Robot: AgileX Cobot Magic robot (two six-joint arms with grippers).
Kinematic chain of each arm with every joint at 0, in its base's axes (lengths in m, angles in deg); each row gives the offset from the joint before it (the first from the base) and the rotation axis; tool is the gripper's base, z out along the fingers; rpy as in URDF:
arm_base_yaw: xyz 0 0 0.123 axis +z
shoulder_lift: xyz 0 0 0 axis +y
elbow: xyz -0.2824 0 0.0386 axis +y
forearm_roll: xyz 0.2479 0 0.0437 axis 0.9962 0 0.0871
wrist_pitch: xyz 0 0 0 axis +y
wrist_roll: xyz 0.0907 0 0.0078 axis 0.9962 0 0.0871
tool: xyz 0 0 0 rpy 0 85 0
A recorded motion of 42 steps. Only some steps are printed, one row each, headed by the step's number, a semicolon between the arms.
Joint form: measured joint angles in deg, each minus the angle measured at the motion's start. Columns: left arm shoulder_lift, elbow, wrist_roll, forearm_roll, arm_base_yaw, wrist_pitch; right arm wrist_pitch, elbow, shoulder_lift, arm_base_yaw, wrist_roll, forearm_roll.
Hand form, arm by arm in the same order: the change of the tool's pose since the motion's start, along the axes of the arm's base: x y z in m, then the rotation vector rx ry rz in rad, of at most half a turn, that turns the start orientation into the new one. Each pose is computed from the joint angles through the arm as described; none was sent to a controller.
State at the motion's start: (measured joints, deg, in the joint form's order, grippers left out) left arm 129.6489 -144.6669 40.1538 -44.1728 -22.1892 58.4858; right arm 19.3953 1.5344 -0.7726 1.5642 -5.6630 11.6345
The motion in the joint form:
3: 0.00 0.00 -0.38 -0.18 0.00 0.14; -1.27 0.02 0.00 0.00 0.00 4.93
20: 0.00 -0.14 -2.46 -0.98 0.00 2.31; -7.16 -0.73 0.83 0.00 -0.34 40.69
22: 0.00 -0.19 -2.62 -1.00 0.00 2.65; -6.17 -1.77 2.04 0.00 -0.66 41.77
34: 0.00 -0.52 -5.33 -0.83 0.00 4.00; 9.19 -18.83 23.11 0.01 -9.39 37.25
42: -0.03 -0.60 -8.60 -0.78 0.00 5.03; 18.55 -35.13 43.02 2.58 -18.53 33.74
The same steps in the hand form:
3: -0.0003 -0.0002 0.0000 -0.0043 0.0079 -0.0001; 0.0004 0.0020 0.0024 0.0868 -0.0188 0.0010
20: -0.0036 -0.0009 -0.0007 -0.0134 0.0619 -0.0152; 0.0021 0.0093 0.0215 0.7091 -0.0881 -0.0147
22: -0.0041 -0.0010 -0.0008 -0.0121 0.0669 -0.0180; 0.0028 0.0108 0.0259 0.7216 -0.0704 -0.0049
34: -0.0061 -0.0008 -0.0006 -0.0184 0.1127 -0.0127; 0.0300 0.0276 0.0841 0.4885 0.1921 0.1580
42: -0.0076 -0.0007 -0.0010 -0.0311 0.1678 0.0001; 0.0812 0.0422 0.1286 0.2800 0.3582 0.3369

